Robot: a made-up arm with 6 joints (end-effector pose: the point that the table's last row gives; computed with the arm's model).
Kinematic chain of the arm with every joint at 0, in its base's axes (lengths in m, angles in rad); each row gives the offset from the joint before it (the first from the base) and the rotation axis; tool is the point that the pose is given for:
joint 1: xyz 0 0 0.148 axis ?
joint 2: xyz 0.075 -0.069 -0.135 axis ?
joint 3: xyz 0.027 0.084 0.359 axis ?
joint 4: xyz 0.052 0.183 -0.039 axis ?
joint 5: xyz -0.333 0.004 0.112 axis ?
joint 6: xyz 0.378 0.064 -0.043 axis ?
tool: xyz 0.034 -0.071 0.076
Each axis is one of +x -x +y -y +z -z.
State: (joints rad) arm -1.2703 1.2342 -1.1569 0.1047 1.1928 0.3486
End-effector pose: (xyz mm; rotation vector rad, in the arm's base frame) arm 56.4 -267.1 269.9 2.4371 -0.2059 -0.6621
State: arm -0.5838 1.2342 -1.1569 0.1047 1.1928 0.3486
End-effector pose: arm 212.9 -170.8 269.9 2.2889 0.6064 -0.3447
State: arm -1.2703 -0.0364 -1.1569 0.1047 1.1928 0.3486
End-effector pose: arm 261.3 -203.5 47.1 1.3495 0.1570 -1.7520
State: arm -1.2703 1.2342 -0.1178 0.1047 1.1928 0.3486
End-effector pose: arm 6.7 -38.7 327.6 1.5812 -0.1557 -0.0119
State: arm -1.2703 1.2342 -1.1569 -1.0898 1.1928 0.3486
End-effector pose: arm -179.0 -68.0 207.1 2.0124 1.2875 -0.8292
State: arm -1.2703 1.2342 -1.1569 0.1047 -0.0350 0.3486
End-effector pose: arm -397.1 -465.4 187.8 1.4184 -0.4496 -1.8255
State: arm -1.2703 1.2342 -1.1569 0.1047 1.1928 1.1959
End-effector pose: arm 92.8 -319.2 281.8 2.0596 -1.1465 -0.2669
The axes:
joint 1: +z
joint 2: +x
joint 3: +z
joint 4: +x
joint 5: +y
joint 6: +z

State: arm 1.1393 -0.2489 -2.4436 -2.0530 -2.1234 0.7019
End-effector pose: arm 438.7 787.2 82.1 -1.7307 0.2200 1.3902
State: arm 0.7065 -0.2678 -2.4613 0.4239 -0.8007 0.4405
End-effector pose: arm -43.1 220.6 705.4 -0.6085 -1.0724 -1.3809
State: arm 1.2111 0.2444 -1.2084 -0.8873 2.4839 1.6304
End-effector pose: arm -546.5 186.5 297.2 1.3618 1.8850 -0.2429
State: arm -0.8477 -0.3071 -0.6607 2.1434 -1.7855 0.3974
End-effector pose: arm -212.4 327.3 20.2 0.1824 2.2986 2.0549
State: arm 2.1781 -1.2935 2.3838 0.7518 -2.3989 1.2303
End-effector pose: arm -726.9 211.3 513.8 -0.9947 -0.3829 -2.1054
